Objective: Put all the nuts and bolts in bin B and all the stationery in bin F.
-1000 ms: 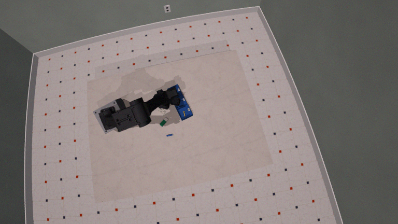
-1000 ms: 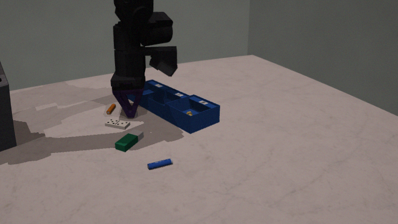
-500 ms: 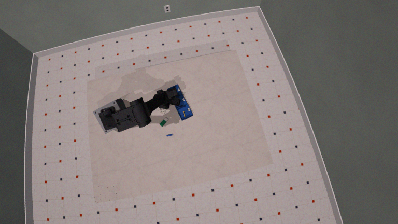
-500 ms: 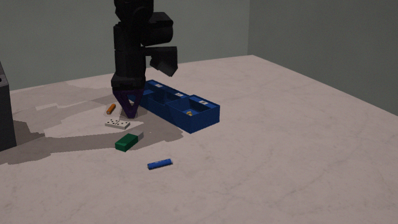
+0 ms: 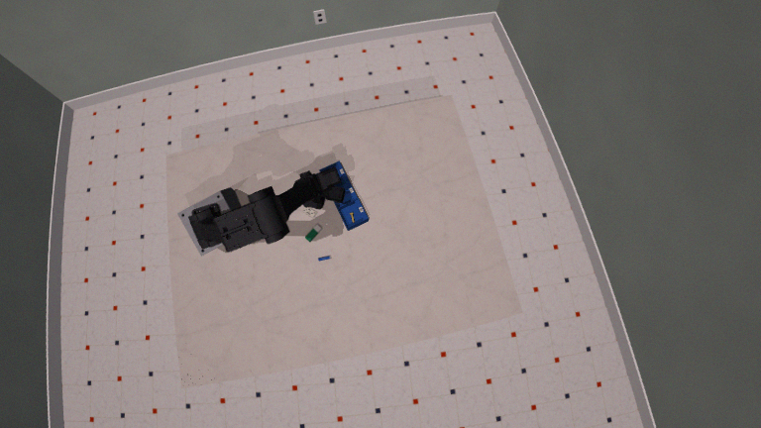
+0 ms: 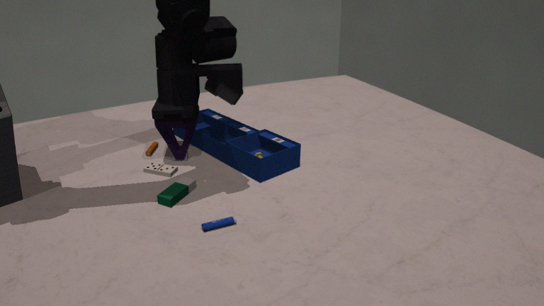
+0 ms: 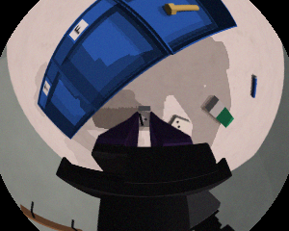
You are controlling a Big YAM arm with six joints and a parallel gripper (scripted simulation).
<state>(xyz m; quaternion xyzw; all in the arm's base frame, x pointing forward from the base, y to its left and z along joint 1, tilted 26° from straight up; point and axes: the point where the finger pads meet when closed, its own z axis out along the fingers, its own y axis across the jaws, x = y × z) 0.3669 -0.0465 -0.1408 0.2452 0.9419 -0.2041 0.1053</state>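
Right now the white domino is 50 mm behind my hand, 20 mm to the right of it and 10 mm below it. From my hand the other things lie so: orange cylinder: 60 mm to the left, 30 mm behind, 10 mm below; then grey metal piece: right at my hand; then blue three-part bin: 90 mm ahead, 10 mm to the right, 10 mm above.
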